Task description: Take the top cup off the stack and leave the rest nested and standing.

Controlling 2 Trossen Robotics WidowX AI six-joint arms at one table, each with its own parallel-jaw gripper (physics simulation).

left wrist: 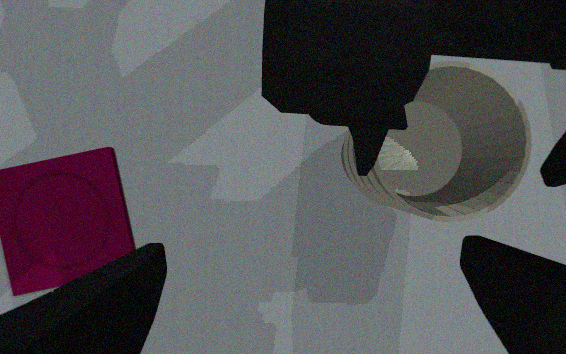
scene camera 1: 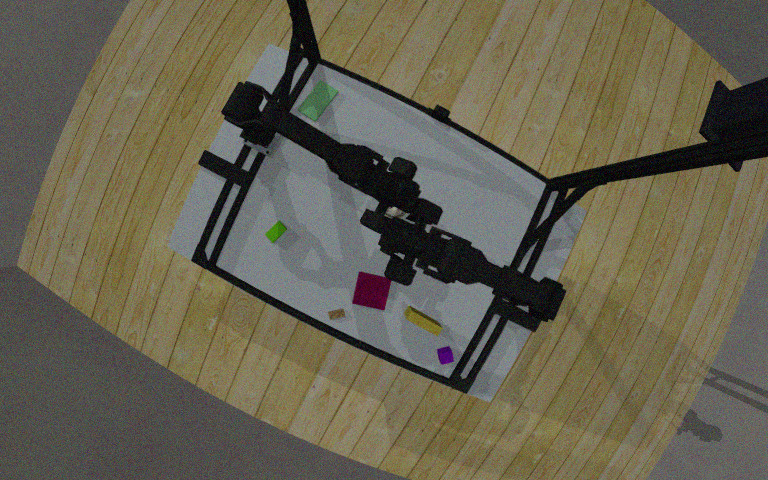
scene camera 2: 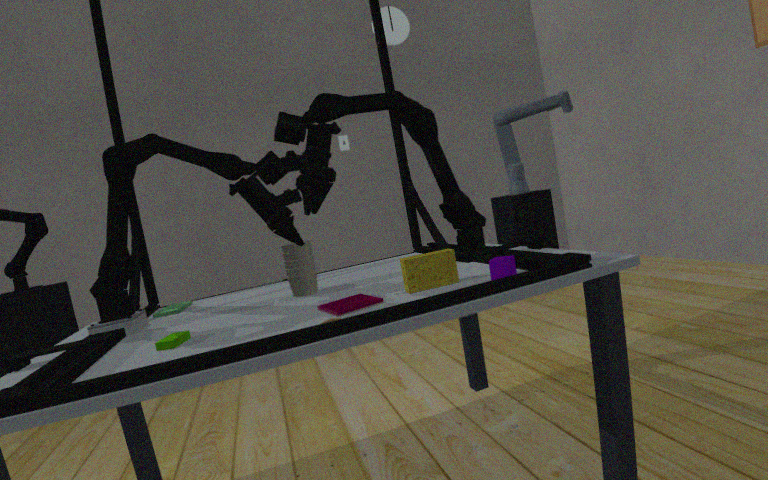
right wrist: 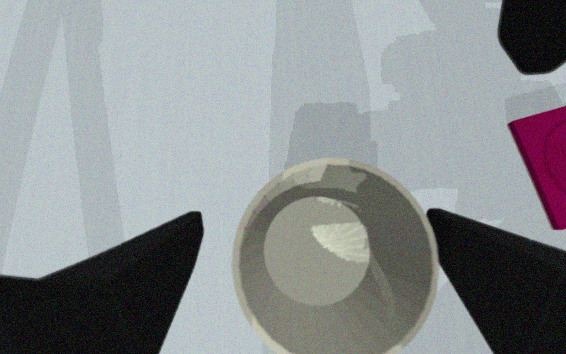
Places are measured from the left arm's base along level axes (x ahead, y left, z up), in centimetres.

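Where they show: left gripper, between the fingertips: [left wrist: 313,253] [scene camera 2: 310,214]; right gripper, between the fingertips: [left wrist: 454,173] [scene camera 2: 301,245] [right wrist: 313,220]; left arm's base, origin of its link: [scene camera 2: 472,249]; right arm's base, origin of its link: [scene camera 1: 263,134] [scene camera 2: 117,318].
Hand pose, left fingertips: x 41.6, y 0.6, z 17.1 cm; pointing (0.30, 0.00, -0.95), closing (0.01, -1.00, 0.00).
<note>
Things, the pixels of their centre, and the offset from my left fingertips.
- crimson square plate, middle of its body: [left wrist: 64,220] [scene camera 2: 349,304] [scene camera 1: 371,290] dz -18.8, dx -1.1, dy +18.2 cm
- yellow block, middle of its body: [scene camera 2: 429,270] [scene camera 1: 423,320] dz -15.7, dx -18.5, dy +20.0 cm
- purple cube, middle of its body: [scene camera 2: 502,267] [scene camera 1: 445,355] dz -17.2, dx -30.7, dy +28.1 cm
- green block, middle of its body: [scene camera 2: 173,340] [scene camera 1: 276,231] dz -18.5, dx +32.4, dy +13.7 cm
- pale green slab, middle of its body: [scene camera 2: 173,309] [scene camera 1: 317,100] dz -18.7, dx +38.0, dy -28.1 cm
- small brown piece, middle of its body: [scene camera 1: 336,314] dz -18.8, dx +5.8, dy +29.2 cm
A stack of nested beige cups [scene camera 2: 300,271] [left wrist: 492,125] [right wrist: 310,265] stands upright on the table. In scene camera 1 the arms mostly cover it. My right gripper [scene camera 2: 301,243] [right wrist: 313,220] is open, with its fingertips around rim height and one on each side of the top cup in the right wrist view. In the left wrist view one right finger overlaps the cup's rim. My left gripper [scene camera 2: 310,212] [left wrist: 313,253] is open and empty. It hangs above the stack, close beside the right gripper in scene camera 2.
A crimson square plate [scene camera 1: 371,290] [scene camera 2: 351,304] [left wrist: 65,215] lies near the stack. A yellow block [scene camera 1: 423,321] [scene camera 2: 430,271], a purple cube [scene camera 1: 445,355] [scene camera 2: 502,267], a green block [scene camera 1: 275,232] [scene camera 2: 172,340], a pale green slab [scene camera 1: 318,100] and a small brown piece [scene camera 1: 336,314] are on the table.
</note>
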